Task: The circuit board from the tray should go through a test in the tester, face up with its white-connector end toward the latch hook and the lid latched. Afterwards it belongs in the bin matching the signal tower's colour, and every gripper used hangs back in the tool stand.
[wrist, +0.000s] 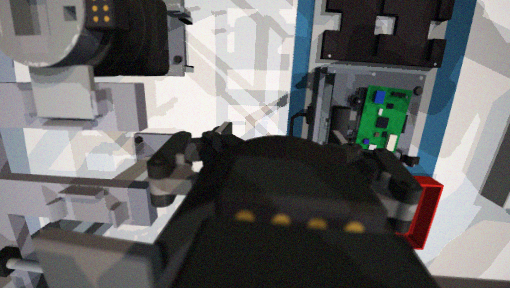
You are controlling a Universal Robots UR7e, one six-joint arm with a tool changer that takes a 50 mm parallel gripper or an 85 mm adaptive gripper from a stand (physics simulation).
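Note:
The green circuit board lies face up in the tester, with a white connector at its lower end in view. The tester's lid stands raised on edge along the left side, off the board. My adaptive gripper is open, its fingers spread wide with no object seen between them; its body hides the tester's lower edge. The other gripper hangs in the tool stand at upper left. A red bin shows partly behind my right finger. The signal tower does not show.
A dark tray with square cut-outs is above the tester, on a blue-edged strip. A lower holder arm of the stand reaches in from the left, near a grey base plate. A grey block is at lower left.

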